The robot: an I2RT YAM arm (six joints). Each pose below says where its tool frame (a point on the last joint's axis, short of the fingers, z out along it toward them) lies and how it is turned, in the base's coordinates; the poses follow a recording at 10 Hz.
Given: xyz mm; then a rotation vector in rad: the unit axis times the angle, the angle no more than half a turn.
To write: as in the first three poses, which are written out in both.
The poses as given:
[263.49 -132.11 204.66 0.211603 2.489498 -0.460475]
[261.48 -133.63 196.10 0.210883 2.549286 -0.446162]
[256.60 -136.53 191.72 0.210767 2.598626 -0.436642]
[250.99 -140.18 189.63 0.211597 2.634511 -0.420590]
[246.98 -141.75 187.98 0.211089 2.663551 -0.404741]
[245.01 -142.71 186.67 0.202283 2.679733 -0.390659]
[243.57 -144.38 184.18 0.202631 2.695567 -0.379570]
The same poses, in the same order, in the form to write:
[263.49 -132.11 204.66 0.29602 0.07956 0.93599 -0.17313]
[261.48 -133.63 196.10 0.26913 0.07822 0.94555 -0.16548]
[256.60 -136.53 191.72 0.24649 0.07727 0.95270 -0.16008]
[250.99 -140.18 189.63 0.23058 0.07693 0.95788 -0.15292]
[246.98 -141.75 187.98 0.21784 0.07624 0.96196 -0.14617]
[245.01 -142.71 186.67 0.21139 0.07281 0.96449 -0.14061]
[243.57 -144.38 184.18 0.20450 0.07266 0.96663 -0.13611]

